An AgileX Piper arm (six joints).
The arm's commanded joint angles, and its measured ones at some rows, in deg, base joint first. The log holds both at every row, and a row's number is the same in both.
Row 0, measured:
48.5 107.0 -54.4 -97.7 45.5 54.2
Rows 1 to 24, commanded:
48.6 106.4 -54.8 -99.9 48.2 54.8
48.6 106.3 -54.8 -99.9 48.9 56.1
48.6 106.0 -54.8 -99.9 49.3 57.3
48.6 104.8 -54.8 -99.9 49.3 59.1
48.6 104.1 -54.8 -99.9 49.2 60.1
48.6 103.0 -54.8 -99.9 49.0 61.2
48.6 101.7 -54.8 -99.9 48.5 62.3
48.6 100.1 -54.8 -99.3 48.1 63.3
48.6 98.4 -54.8 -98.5 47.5 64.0
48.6 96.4 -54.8 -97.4 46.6 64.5
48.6 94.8 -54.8 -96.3 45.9 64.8
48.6 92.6 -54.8 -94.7 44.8 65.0
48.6 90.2 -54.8 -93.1 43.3 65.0
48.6 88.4 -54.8 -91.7 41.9 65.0
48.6 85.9 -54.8 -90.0 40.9 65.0
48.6 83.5 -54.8 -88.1 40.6 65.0
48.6 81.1 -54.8 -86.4 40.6 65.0
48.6 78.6 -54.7 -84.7 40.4 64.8
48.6 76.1 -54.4 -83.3 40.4 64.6
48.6 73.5 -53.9 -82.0 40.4 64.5
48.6 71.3 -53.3 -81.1 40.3 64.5
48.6 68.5 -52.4 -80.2 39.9 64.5
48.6 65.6 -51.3 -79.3 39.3 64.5
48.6 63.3 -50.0 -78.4 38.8 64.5
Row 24, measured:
48.5 72.4 -53.2 -81.1 39.5 64.6
